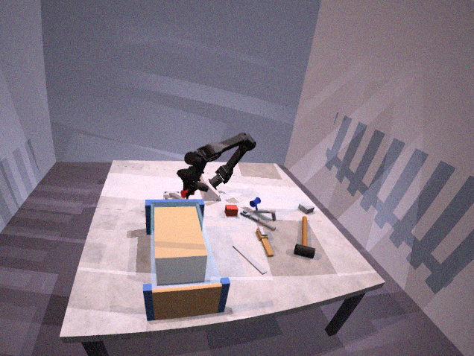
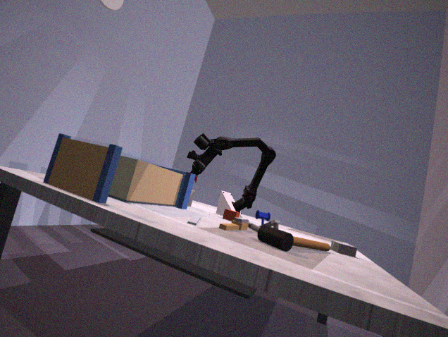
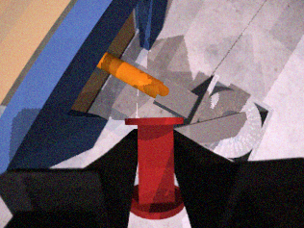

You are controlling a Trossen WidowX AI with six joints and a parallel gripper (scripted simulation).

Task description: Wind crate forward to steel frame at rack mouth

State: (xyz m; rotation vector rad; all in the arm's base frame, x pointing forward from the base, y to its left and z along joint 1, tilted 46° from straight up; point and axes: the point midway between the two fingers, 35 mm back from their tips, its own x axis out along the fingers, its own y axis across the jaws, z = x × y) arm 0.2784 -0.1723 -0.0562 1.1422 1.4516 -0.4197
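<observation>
Now: the winch handle 3 cm below my gripper tip, 3 cm behind it and 1 cm to the right of it. From my gripper tip the other things lie so: red winch handle grip: 1 cm to the left, 1 cm behind; pale winch body: 10 cm below, 9 cm behind, 7 cm to the right; clear-panelled cubby: 33 cm ahead, 3 cm to the right, 2 cm below.
</observation>
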